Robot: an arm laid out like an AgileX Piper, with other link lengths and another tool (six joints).
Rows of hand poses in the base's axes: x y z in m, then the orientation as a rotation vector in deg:
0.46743, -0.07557, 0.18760, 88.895, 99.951, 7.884
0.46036, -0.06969, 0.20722, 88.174, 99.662, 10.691
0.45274, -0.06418, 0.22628, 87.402, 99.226, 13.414
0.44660, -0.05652, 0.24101, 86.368, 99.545, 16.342
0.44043, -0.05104, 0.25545, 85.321, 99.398, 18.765
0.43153, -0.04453, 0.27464, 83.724, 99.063, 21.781
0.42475, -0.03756, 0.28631, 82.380, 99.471, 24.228
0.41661, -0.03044, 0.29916, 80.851, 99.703, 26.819
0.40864, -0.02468, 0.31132, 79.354, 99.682, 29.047
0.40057, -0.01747, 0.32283, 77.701, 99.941, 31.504
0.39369, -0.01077, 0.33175, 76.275, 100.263, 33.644
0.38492, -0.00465, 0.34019, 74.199, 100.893, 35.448
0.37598, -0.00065, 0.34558, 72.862, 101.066, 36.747
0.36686, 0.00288, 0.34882, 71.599, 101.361, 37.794
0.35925, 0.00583, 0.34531, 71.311, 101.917, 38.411
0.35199, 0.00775, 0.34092, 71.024, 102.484, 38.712
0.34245, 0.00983, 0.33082, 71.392, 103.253, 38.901
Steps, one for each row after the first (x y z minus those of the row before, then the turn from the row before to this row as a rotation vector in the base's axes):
-0.00707, 0.00588, 0.01962, 1.082, -1.729, 1.096
-0.00762, 0.00551, 0.01906, 0.994, -1.789, 1.027
-0.00614, 0.00766, 0.01473, 1.185, -1.427, 1.629
-0.00617, 0.00548, 0.01444, 0.792, -1.523, 1.229
-0.00890, 0.00651, 0.01919, 0.813, -2.099, 1.605
-0.00678, 0.00697, 0.01167, 0.800, -1.214, 1.708
-0.00814, 0.00712, 0.01285, 0.776, -1.444, 1.759
-0.00797, 0.00576, 0.01216, 0.550, -1.459, 1.488
-0.00807, 0.00721, 0.01151, 0.675, -1.377, 1.812
-0.00688, 0.00670, 0.00892, 0.631, -1.096, 1.636
-0.00877, 0.00612, 0.00844, 0.101, -1.062, 1.988
-0.00894, 0.00400, 0.00539, 0.147, -0.877, 1.213
-0.00912, 0.00353, 0.00324, 0.038, -0.673, 1.154
-0.00761, 0.00295, -0.00351, 0.301, 0.118, 0.682
-0.00726, 0.00192, -0.00439, 0.090, 0.206, 0.562
-0.00954, 0.00208, -0.01010, 0.377, 0.711, 0.327

